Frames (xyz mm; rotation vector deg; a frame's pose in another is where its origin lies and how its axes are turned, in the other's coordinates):
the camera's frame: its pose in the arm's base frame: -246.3 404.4 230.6 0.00 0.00 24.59
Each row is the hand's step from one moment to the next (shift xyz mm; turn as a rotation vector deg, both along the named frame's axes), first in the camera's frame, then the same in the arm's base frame.
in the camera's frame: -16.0 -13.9 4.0 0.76 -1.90 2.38
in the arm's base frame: -8.8 -19.3 4.0 1.48 -1.41 2.38
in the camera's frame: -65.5 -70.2 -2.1 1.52 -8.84 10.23
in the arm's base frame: -30.3 -91.1 -2.1 5.06 -7.41 10.23
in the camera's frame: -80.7 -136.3 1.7 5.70 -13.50 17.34
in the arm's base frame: -16.7 -157.5 1.7 10.80 -9.90 17.34
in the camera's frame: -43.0 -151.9 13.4 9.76 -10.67 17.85
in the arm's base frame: 24.1 -156.0 13.4 13.31 -5.64 17.85
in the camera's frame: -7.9 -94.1 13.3 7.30 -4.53 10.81
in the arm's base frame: 32.0 -88.9 13.3 8.52 -1.08 10.81
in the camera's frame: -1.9 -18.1 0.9 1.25 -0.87 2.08
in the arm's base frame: 5.8 -17.2 0.9 1.50 -0.27 2.08
